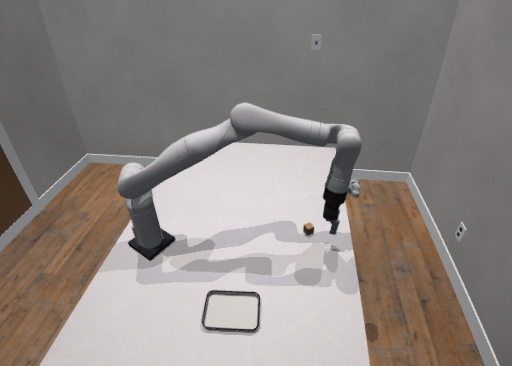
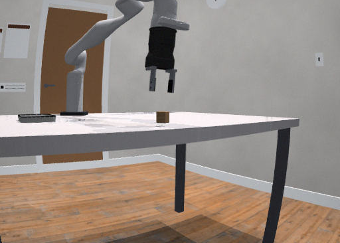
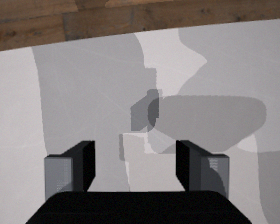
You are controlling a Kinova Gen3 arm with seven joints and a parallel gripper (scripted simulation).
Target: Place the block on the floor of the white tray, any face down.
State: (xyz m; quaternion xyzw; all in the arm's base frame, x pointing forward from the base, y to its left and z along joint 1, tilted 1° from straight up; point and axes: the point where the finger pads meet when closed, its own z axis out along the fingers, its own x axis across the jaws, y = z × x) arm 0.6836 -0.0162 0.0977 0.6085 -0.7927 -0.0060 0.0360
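The brown wooden block is 9 cm below my hand, 7 cm to the left of it and 7 cm behind it. Round my hand: white tray (36 cm behind, 27 cm to the right, 9 cm below).
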